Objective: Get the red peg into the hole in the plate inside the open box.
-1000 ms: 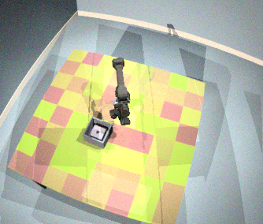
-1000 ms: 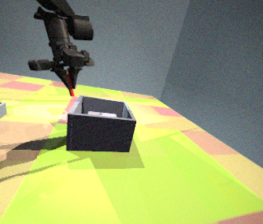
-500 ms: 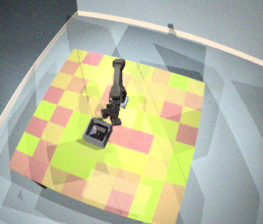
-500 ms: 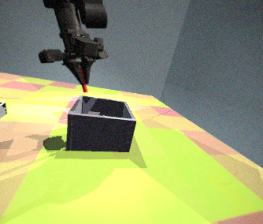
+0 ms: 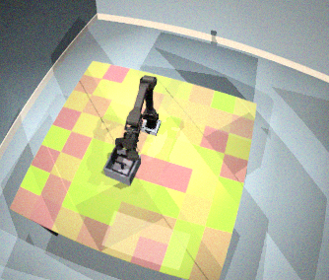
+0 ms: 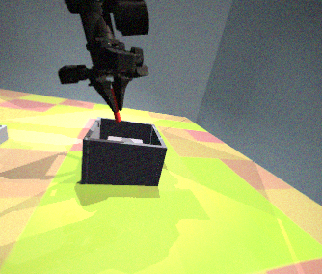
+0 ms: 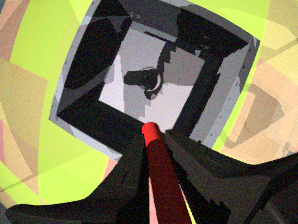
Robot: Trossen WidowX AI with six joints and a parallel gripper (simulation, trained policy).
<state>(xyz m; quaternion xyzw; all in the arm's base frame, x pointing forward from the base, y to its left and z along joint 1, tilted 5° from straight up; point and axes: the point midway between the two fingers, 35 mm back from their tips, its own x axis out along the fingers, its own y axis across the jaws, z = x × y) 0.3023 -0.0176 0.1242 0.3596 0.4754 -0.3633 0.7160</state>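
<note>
The red peg is 1 cm behind my gripper tip, 1 cm to the left of it and 1 cm above it. From my gripper tip the other things lie so: dark box (3 cm ahead, 3 cm to the right, 11 cm below).
</note>
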